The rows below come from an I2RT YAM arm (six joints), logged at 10 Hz.
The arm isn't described. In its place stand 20 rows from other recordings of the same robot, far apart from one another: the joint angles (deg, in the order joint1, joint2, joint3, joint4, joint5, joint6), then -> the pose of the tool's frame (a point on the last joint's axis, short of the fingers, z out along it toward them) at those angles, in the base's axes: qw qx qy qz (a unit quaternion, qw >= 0); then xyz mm.
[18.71 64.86 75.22 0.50 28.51 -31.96] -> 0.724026, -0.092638, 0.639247, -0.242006, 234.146, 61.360, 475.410
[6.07 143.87 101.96 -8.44 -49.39 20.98] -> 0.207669, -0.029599, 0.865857, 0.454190, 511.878, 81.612, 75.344
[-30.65 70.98 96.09 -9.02 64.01 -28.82] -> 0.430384, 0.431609, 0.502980, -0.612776, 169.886, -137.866, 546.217
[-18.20 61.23 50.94 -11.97 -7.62 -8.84] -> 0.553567, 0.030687, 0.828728, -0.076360, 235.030, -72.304, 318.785
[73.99 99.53 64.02 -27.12 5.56 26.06] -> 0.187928, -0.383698, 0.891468, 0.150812, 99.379, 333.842, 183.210
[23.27 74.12 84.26 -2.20 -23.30 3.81] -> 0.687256, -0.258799, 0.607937, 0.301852, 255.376, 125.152, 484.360
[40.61 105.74 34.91 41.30 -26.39 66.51] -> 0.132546, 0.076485, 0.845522, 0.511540, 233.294, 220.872, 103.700
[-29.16 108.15 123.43 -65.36 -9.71 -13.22] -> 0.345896, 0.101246, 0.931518, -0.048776, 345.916, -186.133, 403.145
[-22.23 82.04 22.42 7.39 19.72 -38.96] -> 0.192031, -0.080778, 0.930340, -0.301771, 203.692, -96.226, 108.958
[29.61 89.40 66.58 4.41 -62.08 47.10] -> 0.133449, -0.192422, 0.732743, 0.638947, 290.799, 201.446, 309.136
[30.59 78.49 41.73 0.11 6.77 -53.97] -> 0.428160, -0.580491, 0.677799, -0.142468, 249.403, 142.563, 208.363
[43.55 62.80 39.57 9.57 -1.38 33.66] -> 0.477001, -0.075178, 0.782556, 0.392968, 183.949, 176.050, 280.929
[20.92 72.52 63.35 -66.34 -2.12 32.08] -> 0.104655, 0.094121, 0.987373, 0.072685, 204.606, 79.623, 279.410
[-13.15 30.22 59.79 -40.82 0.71 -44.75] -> 0.552792, -0.206689, 0.744861, -0.311261, 80.575, -19.277, 398.086
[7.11 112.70 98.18 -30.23 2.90 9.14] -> 0.384016, 0.026079, 0.922430, 0.031230, 448.648, 54.147, 276.582
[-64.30 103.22 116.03 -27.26 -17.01 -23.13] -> 0.518669, 0.190043, 0.763671, -0.334175, 187.443, -365.463, 456.372
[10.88 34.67 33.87 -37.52 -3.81 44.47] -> 0.371886, 0.246043, 0.865335, 0.228821, 131.747, 27.732, 252.342
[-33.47 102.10 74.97 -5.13 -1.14 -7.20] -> 0.455738, 0.194316, 0.853856, -0.159608, 345.254, -227.409, 254.816
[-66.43 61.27 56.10 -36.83 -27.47 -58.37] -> 0.375272, -0.033966, 0.892015, -0.249653, 103.413, -195.973, 312.030
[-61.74 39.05 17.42 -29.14 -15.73 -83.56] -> 0.222200, -0.221713, 0.907549, -0.278971, 71.622, -112.854, 161.422
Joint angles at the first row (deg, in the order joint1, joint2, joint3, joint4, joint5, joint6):
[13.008 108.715 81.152 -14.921 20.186 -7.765]
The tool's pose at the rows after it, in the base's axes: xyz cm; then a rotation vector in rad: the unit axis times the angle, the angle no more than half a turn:
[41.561 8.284 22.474 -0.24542 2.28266 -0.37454]
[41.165 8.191 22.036 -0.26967 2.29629 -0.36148]
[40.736 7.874 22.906 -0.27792 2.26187 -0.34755]
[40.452 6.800 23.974 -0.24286 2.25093 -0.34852]
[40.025 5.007 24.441 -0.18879 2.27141 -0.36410]
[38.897 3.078 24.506 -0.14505 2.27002 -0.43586]
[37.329 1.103 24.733 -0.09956 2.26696 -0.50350]
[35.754 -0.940 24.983 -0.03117 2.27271 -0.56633]
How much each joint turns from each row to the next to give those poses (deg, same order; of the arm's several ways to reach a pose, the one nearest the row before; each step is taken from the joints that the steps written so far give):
[-0.044 -0.610 -2.001 0.595 0.385 -0.507]
[-0.089 -0.490 -1.410 0.169 -1.080 -0.582]
[-0.371 -1.965 -1.209 1.451 -0.943 -1.002]
[-1.407 -1.767 -0.072 -0.686 -0.334 0.245]
[-2.398 -1.535 -0.569 -1.714 -0.142 0.625]
[-2.379 -2.822 -3.425 0.961 2.011 -1.190]
[-2.600 -3.702 -3.939 0.770 1.698 -1.232]
[-2.956 -3.436 -3.172 -0.278 1.667 -0.283]

